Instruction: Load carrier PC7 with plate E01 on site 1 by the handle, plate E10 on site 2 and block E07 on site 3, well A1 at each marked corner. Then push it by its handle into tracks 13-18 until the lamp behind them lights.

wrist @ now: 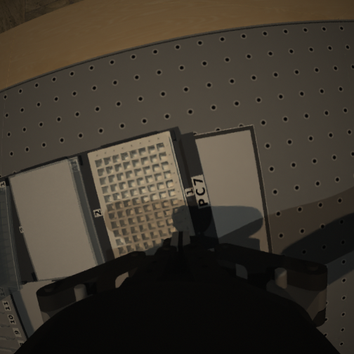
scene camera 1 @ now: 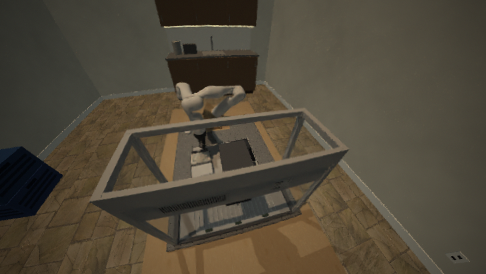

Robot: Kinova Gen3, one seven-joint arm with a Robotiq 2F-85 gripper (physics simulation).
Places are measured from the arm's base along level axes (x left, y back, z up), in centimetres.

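Pixels of known places: gripper, fingertip midpoint: [scene camera 1: 204, 149]; arm's base, origin of the base link: [scene camera 1: 215, 113].
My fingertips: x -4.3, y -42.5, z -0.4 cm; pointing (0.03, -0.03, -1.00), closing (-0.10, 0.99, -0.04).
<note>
For each thing: its top centre in the pictures, then the offset to it from my fingertips. "*": a spot on its surface instead.
- white well plate, middle of its top: [scene camera 1: 200, 157] dz -2.6, dx -2.7, dy -4.0 cm
- flat pale plate, middle of its top: [scene camera 1: 201, 169] dz -2.6, dx -0.3, dy -14.0 cm
- dark panel, surface spot: [scene camera 1: 236, 154] * dz +40.8, dx +19.6, dy -39.5 cm
Carrier PC7 [wrist: 26, 262] lies across the wrist view, its black handle [wrist: 190, 155] with the PC7 label on the right. A white well plate [wrist: 137, 187] [scene camera 1: 201, 157] is on site 1 beside the handle. A flat pale plate [wrist: 55, 220] [scene camera 1: 202, 170] is on site 2. A clear gridded block [wrist: 6, 245] shows at the left edge, at site 3. Plate names and marked corners cannot be read. My gripper [wrist: 181, 242] [scene camera 1: 201, 148] is shut and empty, above the well plate's lower right end and the handle; its height is unclear. It hides the near parts. The lamp cannot be made out.
A pale panel [wrist: 230, 180] lies right of the handle. Track numbers [wrist: 12, 319] show at lower left. A grey open frame [scene camera 1: 220, 187] stands over the grooved track deck [scene camera 1: 200, 217]. A dark panel [scene camera 1: 236, 154] lies beside the carrier. A blue box [scene camera 1: 25, 185] is far left.
</note>
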